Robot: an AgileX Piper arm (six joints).
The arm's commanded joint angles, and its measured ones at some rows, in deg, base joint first. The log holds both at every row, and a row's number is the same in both.
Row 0, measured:
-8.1 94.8 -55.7 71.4 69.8 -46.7
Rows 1 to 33, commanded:
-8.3 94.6 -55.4 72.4 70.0 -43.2
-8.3 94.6 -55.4 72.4 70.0 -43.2
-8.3 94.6 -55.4 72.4 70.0 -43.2
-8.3 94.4 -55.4 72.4 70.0 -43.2
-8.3 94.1 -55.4 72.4 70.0 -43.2
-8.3 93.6 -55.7 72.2 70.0 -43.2
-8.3 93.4 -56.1 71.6 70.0 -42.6
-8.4 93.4 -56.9 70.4 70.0 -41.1
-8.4 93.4 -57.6 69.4 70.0 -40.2
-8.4 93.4 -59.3 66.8 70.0 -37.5
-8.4 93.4 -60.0 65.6 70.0 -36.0
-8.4 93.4 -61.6 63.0 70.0 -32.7
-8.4 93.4 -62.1 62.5 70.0 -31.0
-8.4 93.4 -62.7 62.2 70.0 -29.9
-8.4 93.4 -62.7 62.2 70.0 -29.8
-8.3 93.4 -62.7 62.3 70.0 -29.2
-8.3 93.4 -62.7 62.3 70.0 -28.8
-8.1 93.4 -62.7 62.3 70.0 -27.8
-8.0 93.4 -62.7 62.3 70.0 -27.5
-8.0 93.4 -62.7 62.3 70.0 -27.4
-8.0 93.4 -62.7 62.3 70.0 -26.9
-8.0 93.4 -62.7 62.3 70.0 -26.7
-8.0 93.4 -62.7 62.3 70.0 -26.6
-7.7 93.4 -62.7 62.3 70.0 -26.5
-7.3 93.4 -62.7 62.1 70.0 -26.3
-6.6 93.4 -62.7 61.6 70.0 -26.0
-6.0 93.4 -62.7 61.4 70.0 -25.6
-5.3 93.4 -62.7 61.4 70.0 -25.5
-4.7 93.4 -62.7 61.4 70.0 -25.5
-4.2 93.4 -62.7 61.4 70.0 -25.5
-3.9 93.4 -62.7 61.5 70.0 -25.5
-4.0 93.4 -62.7 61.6 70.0 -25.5
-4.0 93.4 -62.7 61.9 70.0 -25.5
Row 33, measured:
-4.5 93.9 -62.1 61.2 69.9 -25.7
